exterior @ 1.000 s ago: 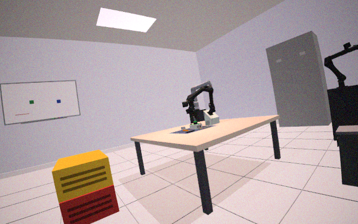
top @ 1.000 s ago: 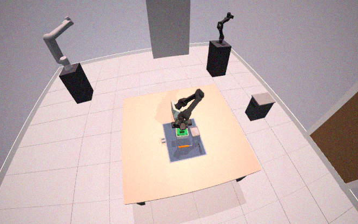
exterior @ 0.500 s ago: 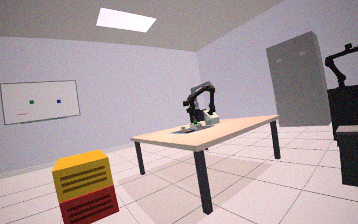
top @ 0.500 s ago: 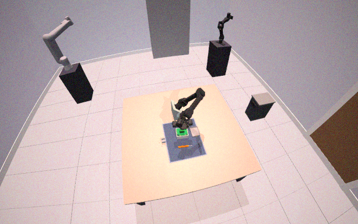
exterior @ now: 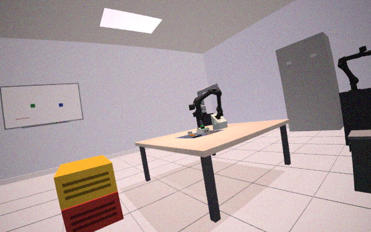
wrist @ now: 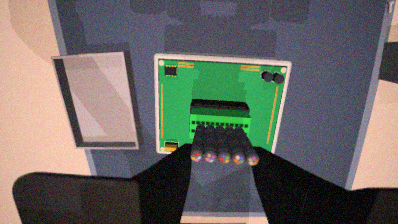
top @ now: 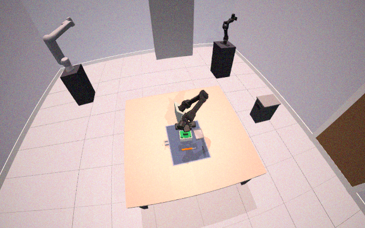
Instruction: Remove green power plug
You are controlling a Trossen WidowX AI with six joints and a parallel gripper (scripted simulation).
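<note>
My gripper tip is 4 cm above the green power plug. The rest, counted from my gripper tip: blue mat 5 cm ahead, 13 cm below.
</note>
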